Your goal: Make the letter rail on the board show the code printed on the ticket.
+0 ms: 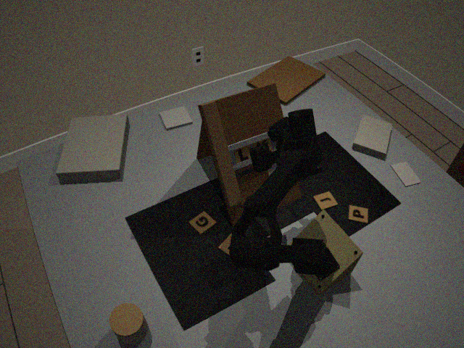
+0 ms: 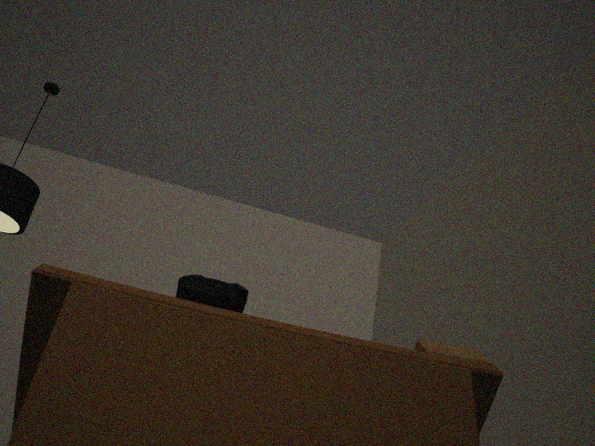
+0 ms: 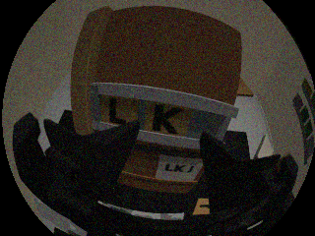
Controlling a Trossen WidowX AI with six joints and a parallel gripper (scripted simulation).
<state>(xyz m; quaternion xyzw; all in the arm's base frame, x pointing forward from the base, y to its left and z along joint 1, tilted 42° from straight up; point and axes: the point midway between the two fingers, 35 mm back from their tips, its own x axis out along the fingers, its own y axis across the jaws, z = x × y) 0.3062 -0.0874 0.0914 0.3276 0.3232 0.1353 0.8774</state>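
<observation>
Now: the j tile 13 cm behind my gripper tip, 15 cm to the right of it and 18 cm below it. Round my gripper tip: y tile 14 cm behind, 18 cm to the left, 18 cm below; white ticket 2 cm behind, 4 cm to the right, 10 cm below; black mat 12 cm behind, 2 cm to the left, 18 cm below.
</observation>
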